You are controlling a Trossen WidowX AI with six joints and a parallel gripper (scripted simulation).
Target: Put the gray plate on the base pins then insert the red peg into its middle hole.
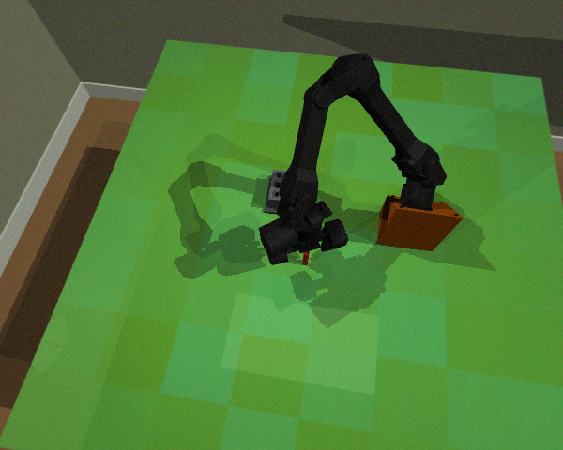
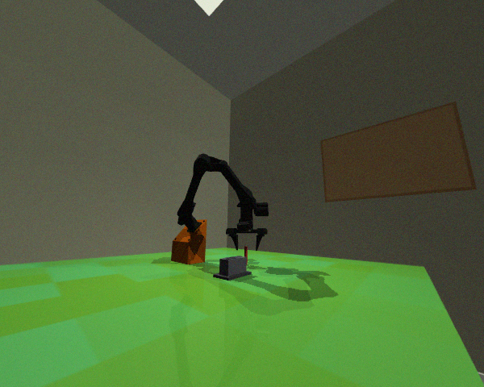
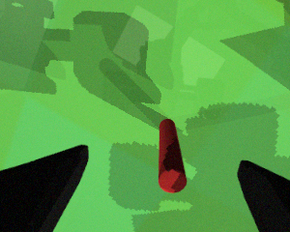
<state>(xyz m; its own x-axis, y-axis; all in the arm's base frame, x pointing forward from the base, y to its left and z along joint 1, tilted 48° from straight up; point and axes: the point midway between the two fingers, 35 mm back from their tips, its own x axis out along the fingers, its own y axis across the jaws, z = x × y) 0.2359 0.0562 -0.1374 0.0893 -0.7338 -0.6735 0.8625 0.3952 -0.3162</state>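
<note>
My gripper tip is 20 mm above the red peg. Also, from my gripper tip: gray plate 180 mm to the right, 120 mm ahead, 20 mm below.
</note>
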